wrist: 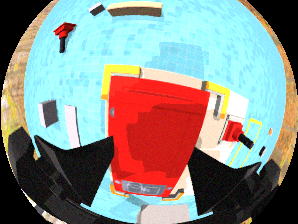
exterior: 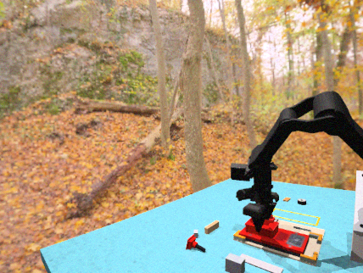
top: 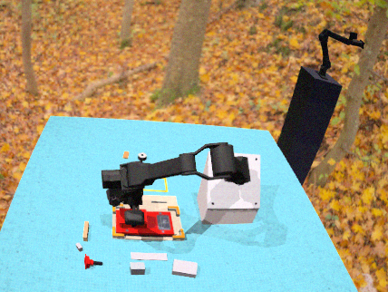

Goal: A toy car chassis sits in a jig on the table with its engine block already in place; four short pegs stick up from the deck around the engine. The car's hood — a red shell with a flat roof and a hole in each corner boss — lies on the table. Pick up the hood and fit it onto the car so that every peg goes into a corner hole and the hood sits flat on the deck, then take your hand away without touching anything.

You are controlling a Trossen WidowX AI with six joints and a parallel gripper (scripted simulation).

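My gripper tip is 1 cm below the red hood. The rest, counted from my gripper tip: wooden stick 16 cm ahead, 7 cm to the left, 3 cm below; then small grey piece 18 cm ahead, 14 cm to the left, 3 cm below.
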